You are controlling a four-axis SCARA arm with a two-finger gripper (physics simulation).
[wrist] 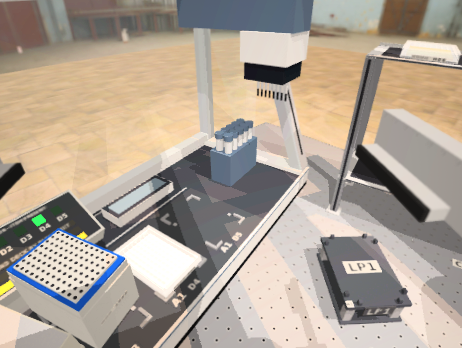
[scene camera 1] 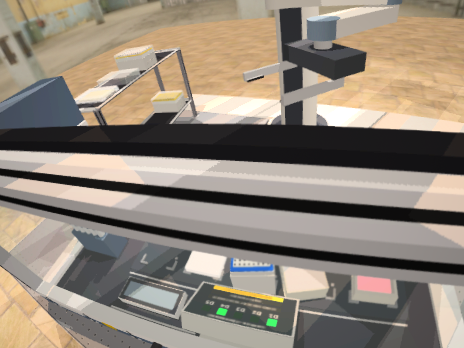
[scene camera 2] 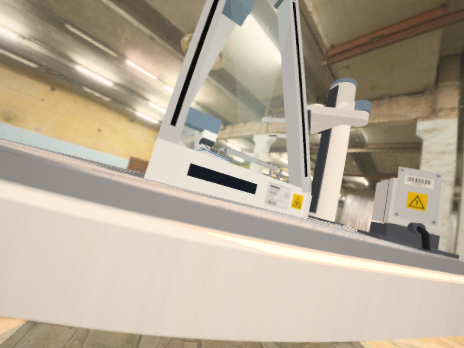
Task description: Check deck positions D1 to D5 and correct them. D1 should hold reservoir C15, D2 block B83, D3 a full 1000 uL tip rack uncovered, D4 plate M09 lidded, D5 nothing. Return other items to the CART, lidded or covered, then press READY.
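Places are measured from the arm's base along level axes (x right, y ahead, z up), in centimetres.
Pixels of known places: gripper, fingertip midpoint: [wrist: 193, 139] [scene camera 1: 260, 87] [scene camera 2: 266, 128].
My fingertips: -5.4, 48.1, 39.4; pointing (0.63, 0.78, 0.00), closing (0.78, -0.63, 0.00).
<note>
For each thing: its top centre in the pictures, then the offset to it from my fingertips, as dx, dy, dz.
- pink-topped reservoir at its top centre: [scene camera 1: 374, 267] -29.8, +15.4, -29.6
- pale block at its top centre: [scene camera 1: 301, 262] -15.0, +20.1, -28.0
- pipette head at its top centre: [wrist: 275, 30] [scene camera 2: 209, 133] +39.1, +25.7, +0.0
My gripper [scene camera 1: 265, 88] [wrist: 193, 139] is open and empty, beyond the deck in scene camera 1. D1 holds a pink-topped reservoir [scene camera 1: 374, 285]. D2 holds a pale block [scene camera 1: 304, 281]; its code is unreadable. A blue-rimmed tip rack [scene camera 1: 252, 274] [wrist: 65, 270] is uncovered at D3, with dark dots in its top. A white plate [scene camera 1: 206, 263] [wrist: 160, 260] sits at D4; I cannot tell whether it is lidded. D5 shows bare brackets. The panel [scene camera 1: 240, 312] [wrist: 75, 210] has green lights at D1 and D4. Labware stands on the cart [scene camera 1: 192, 107] [wrist: 350, 135].
A dark LP1 stand [wrist: 387, 287] lies between deck and cart. A blue tube rack [scene camera 1: 107, 243] [wrist: 232, 160] stands beyond D5, below a pipette head [wrist: 274, 50]. A small screen [scene camera 1: 152, 295] [wrist: 140, 197] is near D5. A deck rail [wrist: 272, 210] and frame bars [scene camera 1: 240, 215] border the deck.
</note>
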